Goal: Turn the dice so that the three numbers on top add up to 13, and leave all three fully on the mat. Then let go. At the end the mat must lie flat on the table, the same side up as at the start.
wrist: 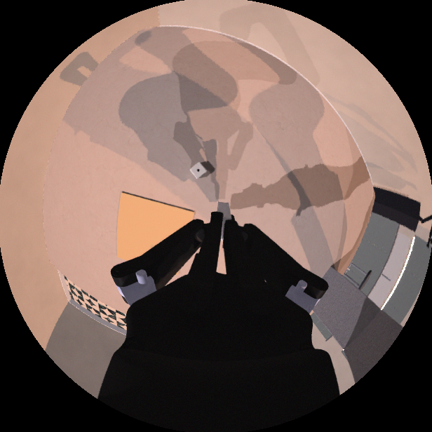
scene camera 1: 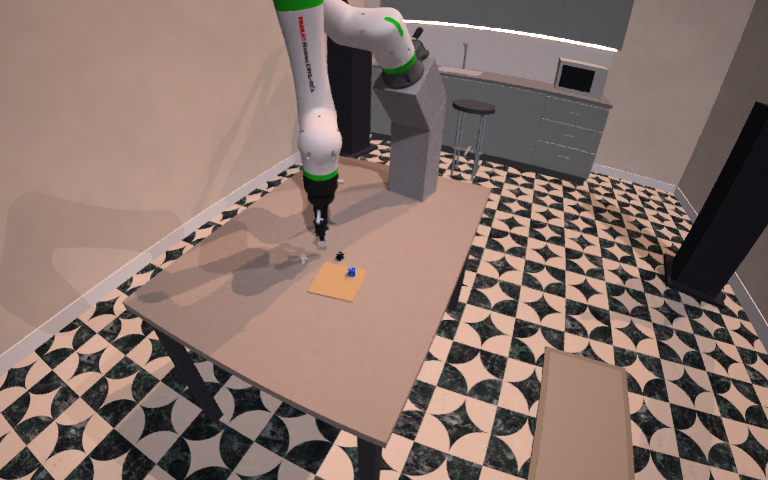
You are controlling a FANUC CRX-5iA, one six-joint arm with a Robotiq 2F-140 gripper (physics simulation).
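Places are measured from the arm's base along level axes (x back, y right, z up), in metres.
Where they show: gripper, fingertip midpoint: [scene camera 1: 322, 245]; arm's base at its link origin: [scene camera 1: 403, 72].
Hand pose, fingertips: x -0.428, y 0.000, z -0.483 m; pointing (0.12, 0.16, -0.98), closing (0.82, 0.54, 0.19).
Each offset is from my fingertips to the top centre of the thing. Level surfaces: height alone.
The orange mat {dx -0.069, dy -0.123, dz -0.034 m} [scene camera 1: 331, 285] [wrist: 147, 225] lies flat on the table. A blue die {dx -0.022, dy -0.138, dz -0.014 m} [scene camera 1: 351, 272] stands on it near its far right corner. A black die {dx +0.019, dy -0.057, dz -0.018 m} [scene camera 1: 339, 256] is on the table just beyond the mat's far edge. A white die {dx -0.065, dy +0.027, dz -0.018 m} [scene camera 1: 303, 258] [wrist: 198, 170] is on the table off the mat, to the left; its top shows one pip in the wrist view. My gripper [scene camera 1: 321, 244] [wrist: 222, 210] is shut and empty, pointing down above the table, between and behind the white and black dice. The blue and black dice do not show in the wrist view.
The table {dz -0.038 m} [scene camera 1: 362, 350] [wrist: 80, 165] carries the grey robot pedestal [scene camera 1: 416, 152] [wrist: 345, 300] at its far end. The arm's shadows fall across the table's left part. A stool [scene camera 1: 473, 106] and kitchen counter [scene camera 1: 509, 124] stand behind, beyond the table.
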